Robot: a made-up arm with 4 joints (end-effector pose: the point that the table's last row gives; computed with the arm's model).
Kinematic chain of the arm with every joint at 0, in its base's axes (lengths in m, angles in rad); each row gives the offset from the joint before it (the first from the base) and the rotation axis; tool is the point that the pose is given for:
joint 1: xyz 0 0 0.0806 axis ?
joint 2: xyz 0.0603 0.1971 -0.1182 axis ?
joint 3: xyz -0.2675 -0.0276 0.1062 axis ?
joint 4: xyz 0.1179 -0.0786 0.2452 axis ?
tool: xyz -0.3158 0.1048 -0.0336
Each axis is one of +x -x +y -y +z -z.
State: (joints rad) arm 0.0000 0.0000 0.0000 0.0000
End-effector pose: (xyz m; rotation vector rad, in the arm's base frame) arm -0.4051 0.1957 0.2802 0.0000 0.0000 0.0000
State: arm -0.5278 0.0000 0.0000 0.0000
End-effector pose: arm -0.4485 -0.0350 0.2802 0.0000 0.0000 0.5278
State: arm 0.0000 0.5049 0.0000 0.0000
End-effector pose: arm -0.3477 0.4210 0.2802 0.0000 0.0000 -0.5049
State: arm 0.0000 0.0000 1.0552 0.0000
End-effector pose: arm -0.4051 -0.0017 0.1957 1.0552 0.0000 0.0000
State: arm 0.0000 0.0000 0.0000 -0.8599
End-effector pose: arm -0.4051 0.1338 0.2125 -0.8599 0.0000 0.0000
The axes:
joint 1: -z
joint 2: -z
joint 3: +x
joint 4: +x

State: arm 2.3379 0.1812 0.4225 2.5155
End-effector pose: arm 0.3058 0.3314 0.3141 0.9386 -2.9176 -0.2980
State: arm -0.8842 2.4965 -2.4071 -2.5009
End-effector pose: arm 0.1533 0.6263 0.0356 1.0467 -1.0910 -1.3284
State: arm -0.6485 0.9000 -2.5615 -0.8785
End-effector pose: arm -0.5013 0.3890 -0.0305 2.8226 -0.3568 -0.0536
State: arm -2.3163 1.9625 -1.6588 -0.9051
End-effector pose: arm -0.6630 -0.1405 0.0963 -2.5296 -0.4522 0.1344
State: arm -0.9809 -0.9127 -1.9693 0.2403
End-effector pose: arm -0.1525 -0.3385 -0.0523 -1.1355 -1.5772 1.3455
